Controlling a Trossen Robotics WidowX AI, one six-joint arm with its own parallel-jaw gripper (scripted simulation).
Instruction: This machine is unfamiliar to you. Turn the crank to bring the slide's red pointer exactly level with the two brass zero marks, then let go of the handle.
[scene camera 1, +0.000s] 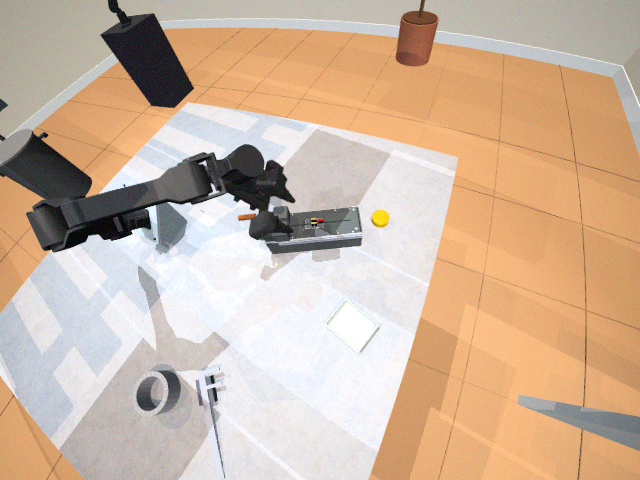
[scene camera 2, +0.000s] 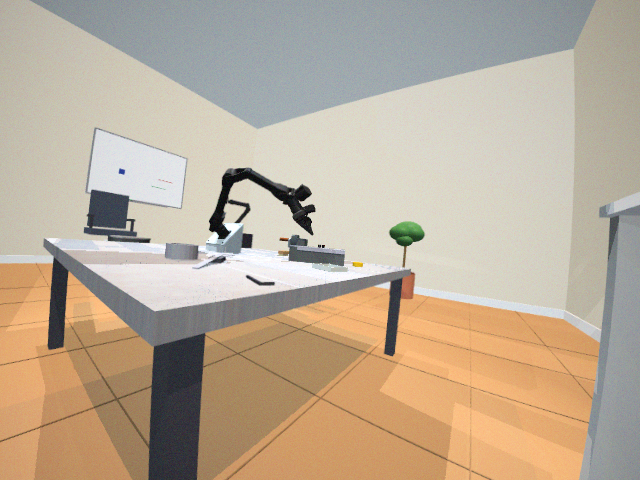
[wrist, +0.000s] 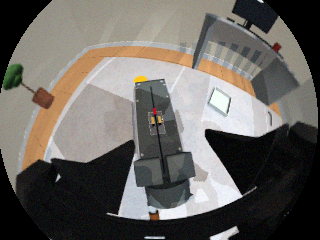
Labels:
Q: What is my gripper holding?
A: Nothing.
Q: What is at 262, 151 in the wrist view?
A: My gripper.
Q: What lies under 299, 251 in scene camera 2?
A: A grey slide machine.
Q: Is my gripper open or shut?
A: Open.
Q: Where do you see my gripper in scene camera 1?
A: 293, 216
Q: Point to a grey slide machine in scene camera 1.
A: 342, 227

